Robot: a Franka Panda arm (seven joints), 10 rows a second.
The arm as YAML. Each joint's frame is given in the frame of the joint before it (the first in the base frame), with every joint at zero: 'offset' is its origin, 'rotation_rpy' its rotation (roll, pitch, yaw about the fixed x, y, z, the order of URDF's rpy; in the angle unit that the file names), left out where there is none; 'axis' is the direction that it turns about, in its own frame. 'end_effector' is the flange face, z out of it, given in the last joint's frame.
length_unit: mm
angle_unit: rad
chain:
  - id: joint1
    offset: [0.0, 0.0, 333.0]
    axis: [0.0, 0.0, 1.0]
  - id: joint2
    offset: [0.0, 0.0, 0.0]
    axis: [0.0, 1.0, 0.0]
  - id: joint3
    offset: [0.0, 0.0, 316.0]
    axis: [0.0, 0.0, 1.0]
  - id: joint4
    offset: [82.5, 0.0, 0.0]
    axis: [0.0, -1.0, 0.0]
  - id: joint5
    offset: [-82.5, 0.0, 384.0]
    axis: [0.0, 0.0, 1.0]
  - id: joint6
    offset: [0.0, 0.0, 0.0]
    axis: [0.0, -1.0, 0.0]
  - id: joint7
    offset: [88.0, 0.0, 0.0]
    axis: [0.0, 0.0, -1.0]
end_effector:
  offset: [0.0, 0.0, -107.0]
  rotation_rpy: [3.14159, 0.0, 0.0]
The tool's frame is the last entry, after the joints.
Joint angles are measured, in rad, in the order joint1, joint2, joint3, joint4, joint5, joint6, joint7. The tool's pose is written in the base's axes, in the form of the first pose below.
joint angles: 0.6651, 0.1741, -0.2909, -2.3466, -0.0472, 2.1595, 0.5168
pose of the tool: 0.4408 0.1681 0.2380; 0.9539 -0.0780 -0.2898; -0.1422 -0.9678 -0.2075; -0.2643 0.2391 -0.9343
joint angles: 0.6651, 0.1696, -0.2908, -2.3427, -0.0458, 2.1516, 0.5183
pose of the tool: 0.4416 0.1686 0.2410; 0.9535 -0.0808 -0.2904; -0.1445 -0.9680 -0.2054; -0.2645 0.2378 -0.9346
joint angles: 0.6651, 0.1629, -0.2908, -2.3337, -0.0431, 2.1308, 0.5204
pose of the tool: 0.4427 0.1694 0.2462; 0.9513 -0.0845 -0.2965; -0.1495 -0.9675 -0.2038; -0.2697 0.2382 -0.9330
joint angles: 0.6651, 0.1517, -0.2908, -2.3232, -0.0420, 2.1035, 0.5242
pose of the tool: 0.4439 0.1701 0.2537; 0.9488 -0.0888 -0.3031; -0.1552 -0.9669 -0.2026; -0.2751 0.2393 -0.9312
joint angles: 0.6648, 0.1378, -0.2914, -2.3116, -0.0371, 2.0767, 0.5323
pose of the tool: 0.4455 0.1709 0.2629; 0.9460 -0.1014 -0.3079; -0.1673 -0.9662 -0.1960; -0.2776 0.2369 -0.9310
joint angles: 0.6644, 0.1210, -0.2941, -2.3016, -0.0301, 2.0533, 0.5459
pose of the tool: 0.4474 0.1707 0.2731; 0.9428 -0.1232 -0.3099; -0.1868 -0.9649 -0.1847; -0.2762 0.2320 -0.9327
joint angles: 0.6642, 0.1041, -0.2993, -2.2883, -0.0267, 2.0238, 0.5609
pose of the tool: 0.4498 0.1694 0.2845; 0.9384 -0.1455 -0.3133; -0.2082 -0.9620 -0.1766; -0.2757 0.2309 -0.9331
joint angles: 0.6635, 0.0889, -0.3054, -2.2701, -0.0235, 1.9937, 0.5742
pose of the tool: 0.4536 0.1678 0.2970; 0.9344 -0.1677 -0.3144; -0.2285 -0.9590 -0.1676; -0.2734 0.2284 -0.9344
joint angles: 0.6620, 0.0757, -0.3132, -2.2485, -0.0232, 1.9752, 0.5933
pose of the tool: 0.4600 0.1656 0.3105; 0.9322 -0.1979 -0.3031; -0.2536 -0.9546 -0.1565; -0.2583 0.2228 -0.9400
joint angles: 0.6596, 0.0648, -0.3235, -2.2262, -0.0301, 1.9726, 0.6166
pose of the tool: 0.4688 0.1619 0.3243; 0.9322 -0.2334 -0.2766; -0.2810 -0.9484 -0.1469; -0.2280 0.2147 -0.9497
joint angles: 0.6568, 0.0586, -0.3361, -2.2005, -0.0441, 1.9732, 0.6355
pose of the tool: 0.4792 0.1566 0.3377; 0.9329 -0.2636 -0.2454; -0.3039 -0.9418 -0.1439; -0.1932 0.2089 -0.9587
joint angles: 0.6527, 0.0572, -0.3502, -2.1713, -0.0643, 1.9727, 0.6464
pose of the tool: 0.4906 0.1494 0.3505; 0.9342 -0.2855 -0.2139; -0.3200 -0.9357 -0.1487; -0.1577 0.2074 -0.9655
